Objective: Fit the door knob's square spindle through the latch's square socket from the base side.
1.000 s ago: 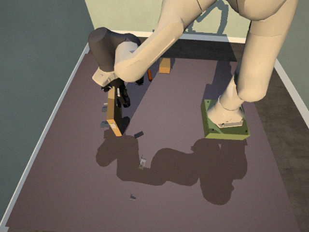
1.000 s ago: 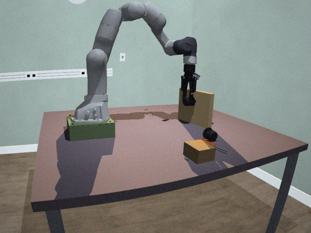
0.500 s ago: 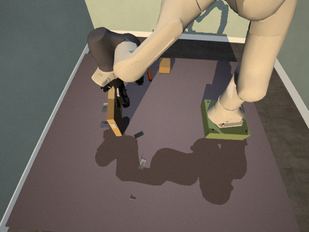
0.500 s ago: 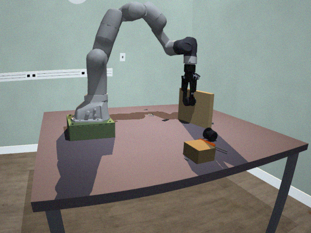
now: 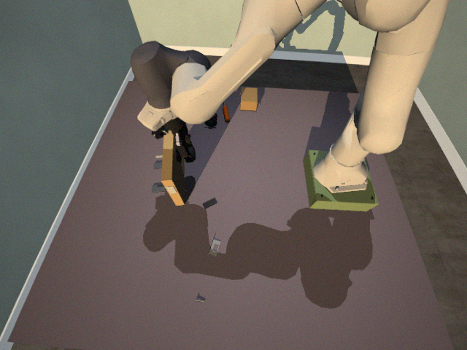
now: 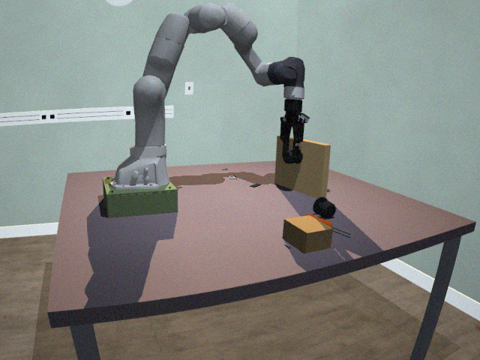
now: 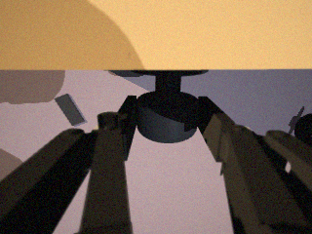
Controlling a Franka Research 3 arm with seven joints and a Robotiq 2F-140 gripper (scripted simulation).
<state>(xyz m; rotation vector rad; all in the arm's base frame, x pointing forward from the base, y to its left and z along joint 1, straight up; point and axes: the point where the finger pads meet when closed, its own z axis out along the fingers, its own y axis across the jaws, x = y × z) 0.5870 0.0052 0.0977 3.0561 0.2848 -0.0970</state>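
Right now my hand is 60 mm short of the wooden door panel, 50 mm above it and 10 mm to the right of it.
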